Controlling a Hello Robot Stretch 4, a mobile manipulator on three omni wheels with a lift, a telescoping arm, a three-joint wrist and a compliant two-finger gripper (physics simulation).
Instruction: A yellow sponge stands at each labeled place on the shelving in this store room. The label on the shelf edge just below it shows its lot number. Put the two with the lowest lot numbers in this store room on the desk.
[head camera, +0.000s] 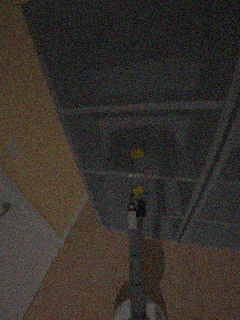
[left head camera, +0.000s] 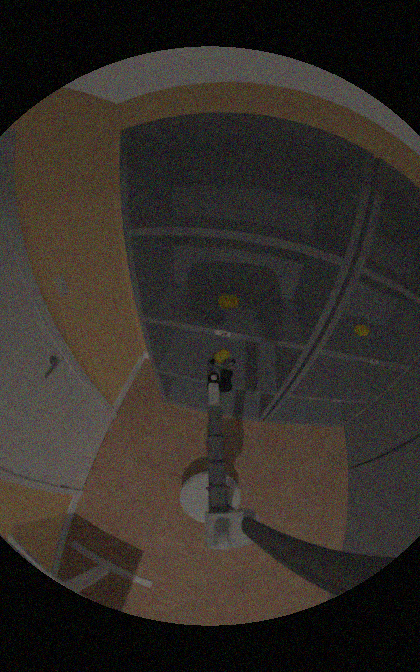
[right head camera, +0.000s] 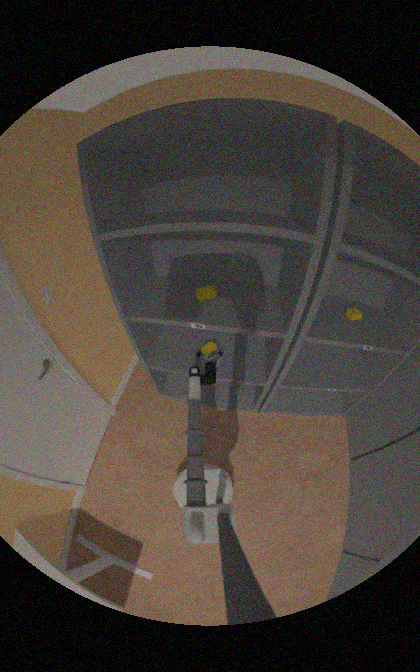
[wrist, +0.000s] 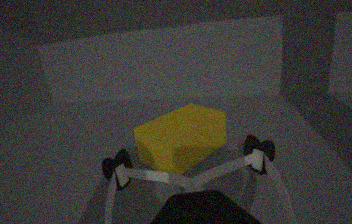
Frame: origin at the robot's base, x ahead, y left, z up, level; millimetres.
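Where they show: gripper, fingertip midpoint: (head camera: 139, 193) (left head camera: 222, 359) (right head camera: 209, 351) (wrist: 188, 155).
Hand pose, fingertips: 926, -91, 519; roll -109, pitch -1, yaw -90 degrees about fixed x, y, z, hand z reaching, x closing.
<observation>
Each offset is from my fingertips to the top centre of the thing, as dx, dy, dz. "*": to the spot under its first point.
A yellow sponge {+30, +4, +32} (wrist: 182, 137) (head camera: 138, 190) (left head camera: 222, 355) (right head camera: 209, 348) stands at an angle on a lower shelf. My gripper (wrist: 188, 155) (left head camera: 222, 362) (right head camera: 209, 354) is open, with its fingertips to the left and right of this sponge's near part; most of the sponge is beyond them. A second yellow sponge {+42, +9, +490} (head camera: 137, 153) (left head camera: 228, 301) (right head camera: 206, 293) stands on the shelf above. A third yellow sponge {-161, -898, +490} (left head camera: 362, 330) (right head camera: 354, 314) stands in the bay to the right. Small labels {* -188, +55, +425} (left head camera: 222, 333) (right head camera: 198, 326) show on a shelf edge, too blurred to read. The desk cannot be made out.
The grey shelving has an upright (head camera: 204, 172) (right head camera: 320, 260) between its two bays. A yellow wall (head camera: 42, 130) and a pale door (right head camera: 40, 390) with a handle {* -421, +938, +381} (right head camera: 45, 369) are at the left. A dark patch with a pale bar (right head camera: 107, 555) shows at the lower left.
</observation>
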